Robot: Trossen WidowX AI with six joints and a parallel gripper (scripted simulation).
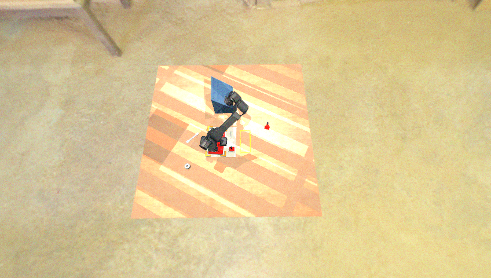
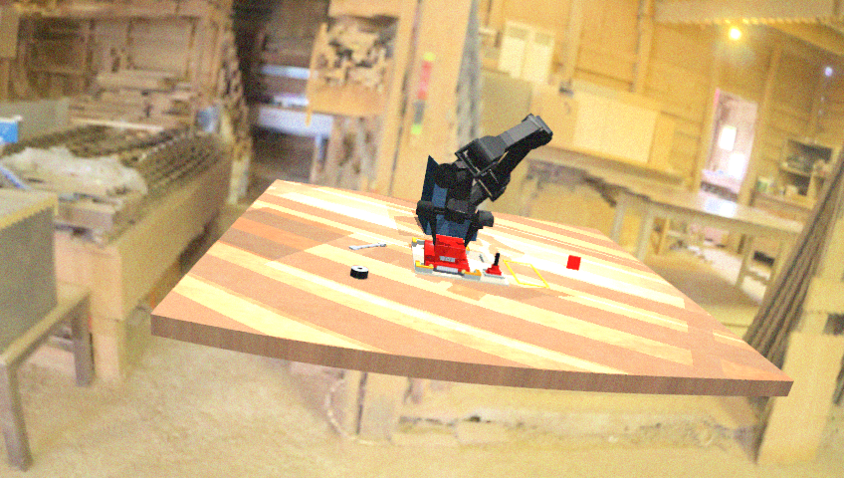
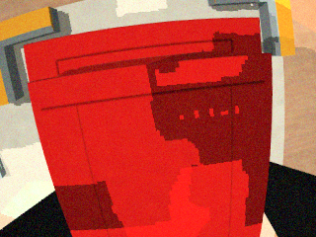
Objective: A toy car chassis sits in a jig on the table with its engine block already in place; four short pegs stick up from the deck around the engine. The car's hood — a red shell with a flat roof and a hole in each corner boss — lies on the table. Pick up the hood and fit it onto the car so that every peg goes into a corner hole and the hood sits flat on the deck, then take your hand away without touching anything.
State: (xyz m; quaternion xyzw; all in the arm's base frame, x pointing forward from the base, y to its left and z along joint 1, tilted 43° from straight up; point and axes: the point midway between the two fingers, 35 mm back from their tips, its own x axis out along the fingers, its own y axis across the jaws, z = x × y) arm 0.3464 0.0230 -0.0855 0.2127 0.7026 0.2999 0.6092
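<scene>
My gripper tip is now 10 mm below the red hood. From my gripper tip the other things lie so: white wrench (50 mm behind, 200 mm to the right, 50 mm below).
</scene>
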